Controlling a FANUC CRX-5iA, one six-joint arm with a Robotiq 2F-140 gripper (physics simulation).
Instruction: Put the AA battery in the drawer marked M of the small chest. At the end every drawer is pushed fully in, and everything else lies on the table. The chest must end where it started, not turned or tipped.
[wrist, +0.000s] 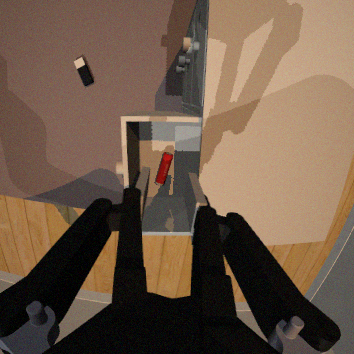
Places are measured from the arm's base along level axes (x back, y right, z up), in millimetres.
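Pixels of known places: gripper, fingertip midpoint: (167, 182).
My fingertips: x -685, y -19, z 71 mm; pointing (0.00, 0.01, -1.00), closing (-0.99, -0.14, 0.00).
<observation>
Ahead of a thing's pixels: the offset from my fingertips to its top centre. "pt": to the spot under its first point.
A red AA battery @(dz -92, dx +0, dy +21 mm) (164, 169) lies loose and slightly slanted inside an open drawer with pale walls @(dz -12, dx -35, dy -5 mm) (124, 145). The drawer sticks out to the left from the front of the chest @(dz +0, dx -103, dy -98 mm) (275, 170), whose broad beige top fills the right side. No letter can be read on the drawer; its round knob @(pt dz -52, dx +56, dy +19 mm) (120, 168) is on the left. My gripper (167, 182) is partly open, its two fingertips over the near part of the drawer, one on each side of the battery's lower end, with nothing held. How deep the tips reach is hard to tell.
The chest's dark grey front @(pt dz -77, dx -5, dy -103 mm) (194, 85) with several small knobs is seen steeply beyond the drawer. A small black block with a cream end @(dz -322, dx +238, dy -91 mm) (84, 71) lies on the brownish surface at upper left. Wooden planks (35, 225) show nearer the bottom.
</observation>
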